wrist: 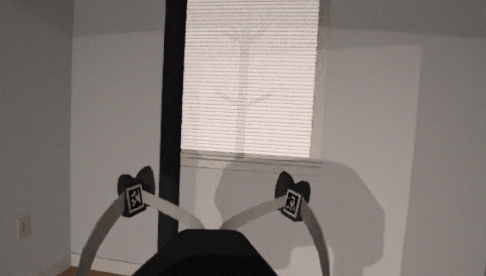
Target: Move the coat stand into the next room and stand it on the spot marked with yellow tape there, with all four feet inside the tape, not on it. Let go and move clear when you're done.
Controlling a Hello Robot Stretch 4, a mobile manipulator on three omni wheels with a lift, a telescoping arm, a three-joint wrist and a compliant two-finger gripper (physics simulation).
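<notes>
A dark upright post (172,100), which looks like the coat stand's pole, runs from the top of the wrist view down behind the gripper. My gripper (214,192) is open, with its two fingertips wide apart. The post appears between the fingertips, close to the left one, and the left finger's inner strip passes in front of it. I see no contact between the fingers and the post. The post's top and feet do not show, and neither does the yellow tape.
A window with a pale blind (250,125) is in the wall ahead, with a faint shadow of a branched stand on it. A wall (35,125) with an outlet (24,227) is at the left. A strip of brown floor (75,271) shows at the bottom left.
</notes>
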